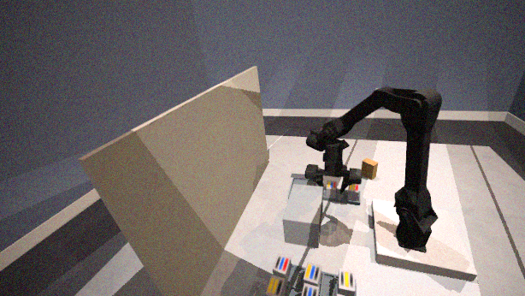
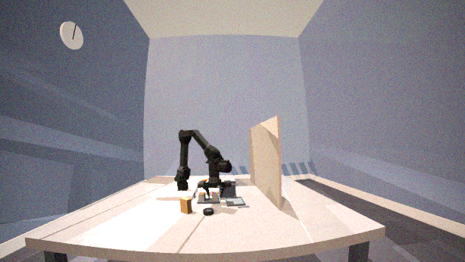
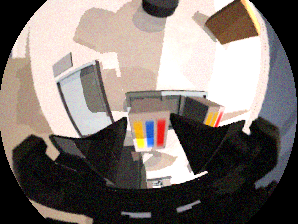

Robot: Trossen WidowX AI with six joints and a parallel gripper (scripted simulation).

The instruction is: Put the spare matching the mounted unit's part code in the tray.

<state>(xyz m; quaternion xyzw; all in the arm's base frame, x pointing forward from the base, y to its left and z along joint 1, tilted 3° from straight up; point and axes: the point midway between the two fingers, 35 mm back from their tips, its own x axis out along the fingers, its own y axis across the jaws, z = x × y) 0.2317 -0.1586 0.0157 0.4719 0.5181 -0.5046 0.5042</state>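
The grey tray lies 110 mm ahead of my gripper tip, 10 mm to the right of it and 10 mm below it. Also, from my gripper tip: tan panel: 290 mm ahead, 180 mm to the left, 210 mm above; brown box: 120 mm behind, 160 mm to the right, 20 mm above.
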